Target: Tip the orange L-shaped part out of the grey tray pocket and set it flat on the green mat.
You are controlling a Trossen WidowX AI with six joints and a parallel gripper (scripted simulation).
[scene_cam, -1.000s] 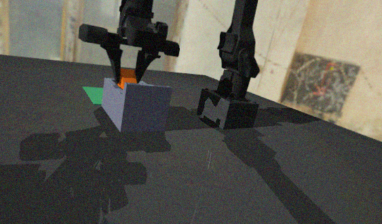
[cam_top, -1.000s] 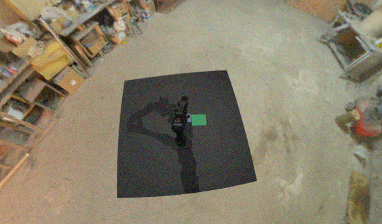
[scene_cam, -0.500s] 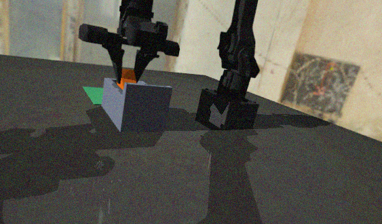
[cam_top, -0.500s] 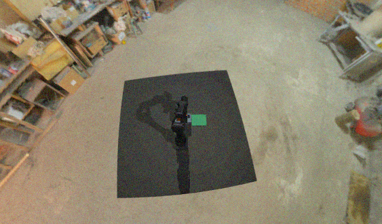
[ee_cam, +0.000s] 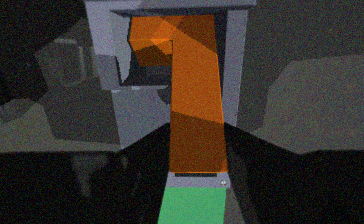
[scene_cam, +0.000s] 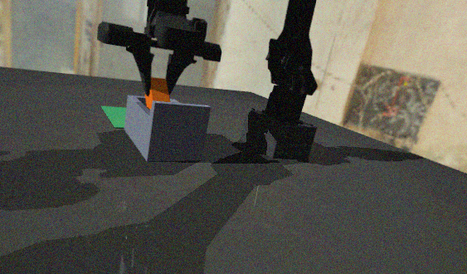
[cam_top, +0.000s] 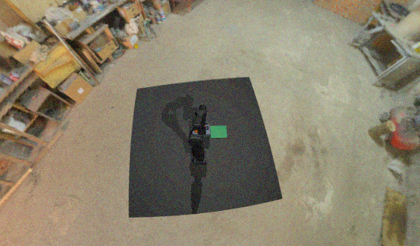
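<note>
Now: the green mat 150 mm to the right of my gripper tip, 100 mm below it and 10 mm behind it. Also, from my gripper tip: orange L-shaped part 30 mm to the left, 30 mm below, 20 mm behind.
</note>
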